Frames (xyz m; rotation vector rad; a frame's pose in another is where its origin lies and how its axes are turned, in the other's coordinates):
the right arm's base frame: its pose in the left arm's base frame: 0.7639 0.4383 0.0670 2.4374 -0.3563 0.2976
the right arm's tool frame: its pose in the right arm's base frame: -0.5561 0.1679 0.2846 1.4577 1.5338 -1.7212
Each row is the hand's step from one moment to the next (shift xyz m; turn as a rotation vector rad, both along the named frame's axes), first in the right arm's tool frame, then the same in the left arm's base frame.
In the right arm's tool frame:
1: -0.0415 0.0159 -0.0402 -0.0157 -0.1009 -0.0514
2: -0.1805 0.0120 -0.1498 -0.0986 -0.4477 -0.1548
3: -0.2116 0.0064 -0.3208 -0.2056 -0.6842 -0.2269
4: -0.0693 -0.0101 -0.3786 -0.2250 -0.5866 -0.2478
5: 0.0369 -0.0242 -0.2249 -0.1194 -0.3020 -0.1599
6: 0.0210 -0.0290 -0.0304 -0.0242 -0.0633 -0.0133
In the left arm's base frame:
1: 0.0410 -0.0436 -0.0030 -0.0679 -0.0876 -0.0279
2: 0.1285 -0.1900 -0.0506 -0.2941 -0.3377 -0.1831
3: 0.1619 -0.3484 0.0130 -0.4201 -0.5286 -0.3255
4: 0.0760 -0.3500 0.1414 -0.3266 -0.5166 -0.2874
5: -0.0133 -0.1854 0.1340 -0.1623 -0.2946 -0.1338
6: -0.0319 -0.0288 0.0190 -0.0369 -0.0444 -0.0380

